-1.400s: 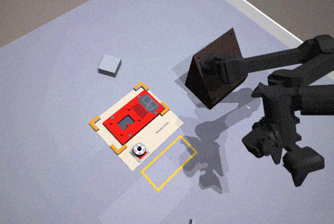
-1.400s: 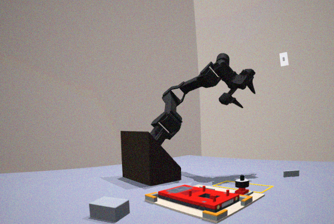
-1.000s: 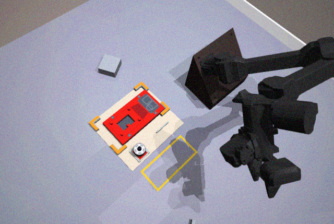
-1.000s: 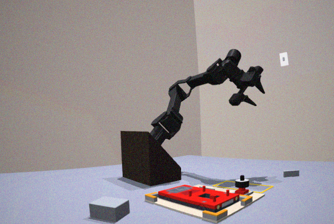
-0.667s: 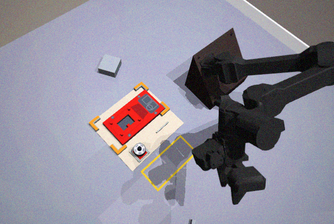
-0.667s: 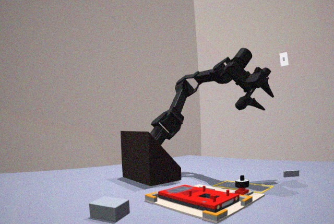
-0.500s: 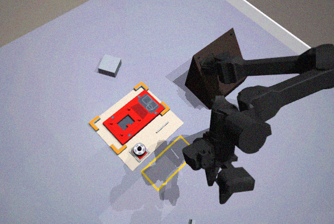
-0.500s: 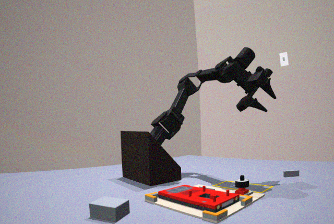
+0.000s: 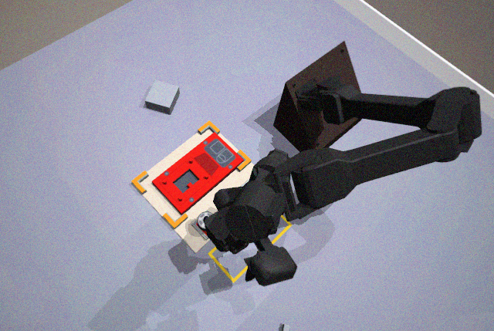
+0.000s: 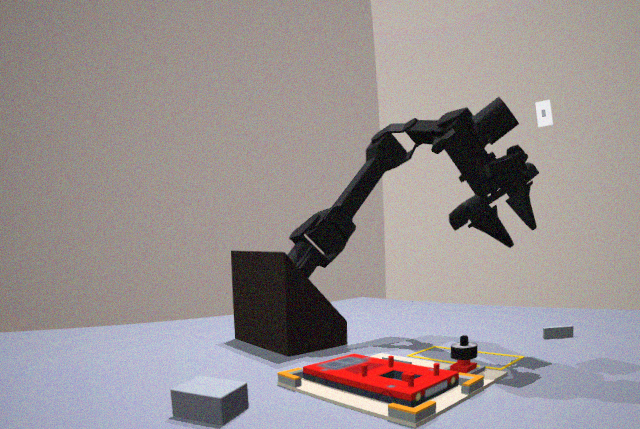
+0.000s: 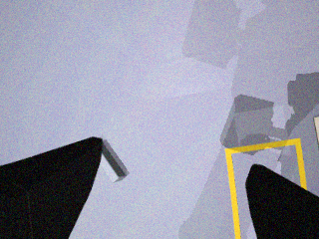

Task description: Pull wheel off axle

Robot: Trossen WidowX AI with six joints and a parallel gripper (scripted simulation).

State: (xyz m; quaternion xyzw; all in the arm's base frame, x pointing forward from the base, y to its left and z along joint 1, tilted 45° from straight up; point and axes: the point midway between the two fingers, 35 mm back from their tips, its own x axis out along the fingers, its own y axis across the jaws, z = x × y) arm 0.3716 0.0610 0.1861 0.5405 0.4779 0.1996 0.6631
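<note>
The wheel is 160 mm below my gripper tip, 130 mm to the right of it and 30 mm behind it.
</note>
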